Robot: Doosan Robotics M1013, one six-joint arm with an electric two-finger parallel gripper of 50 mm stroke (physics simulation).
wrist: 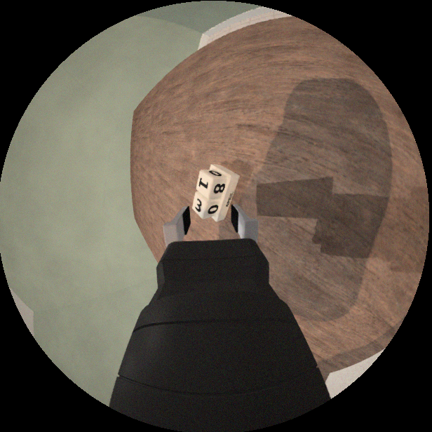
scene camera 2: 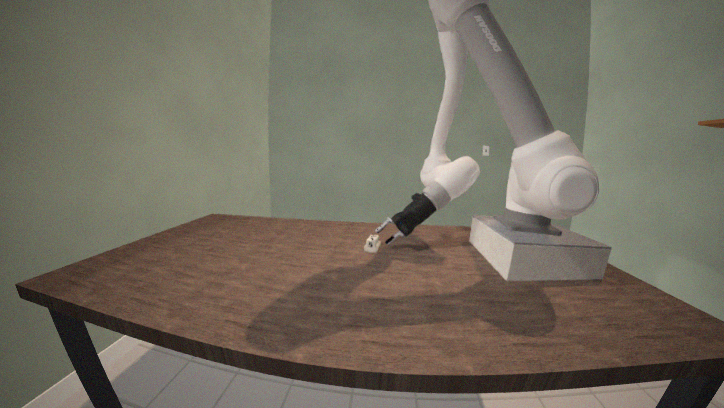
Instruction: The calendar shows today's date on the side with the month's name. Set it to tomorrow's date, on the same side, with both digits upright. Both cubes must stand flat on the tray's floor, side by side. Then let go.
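Where they show: gripper, fingertip midpoint: [scene camera 2: 381, 237]; arm's base at its link origin: [scene camera 2: 524, 226].
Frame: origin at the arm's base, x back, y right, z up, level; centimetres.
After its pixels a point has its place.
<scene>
The cream tray [scene camera 2: 371, 249] @(x -52.6, y -10.4, z -9.6 cm) [wrist: 232, 181] stands on the table, with small lettering along its right side in the wrist view, too small to read surely. Two cream cubes stand in it side by side. The far cube [wrist: 210, 183] shows 8 on the lettered side, 1 on another face and 0 on its end. The near cube [wrist: 205, 204] shows 0 on the lettered side and 3 on another face. In the scene view the digits are too small to read. My gripper [scene camera 2: 382, 236] @(x -49.9, y -7.4, z -6.1 cm) [wrist: 210, 213] is open and empty, tilted, its fingertips close to the near cube's end.
The wooden table [scene camera 2: 212, 304] @(x -79.0, y -52.5, z -10.6 cm) [wrist: 240, 95] carries the arm's pale base block [scene camera 2: 557, 262] @(x 3.1, y -18.8, z -5.0 cm), to the right of the tray in the scene view. Shadows of the arm lie across the table top. Green walls stand behind the table.
</scene>
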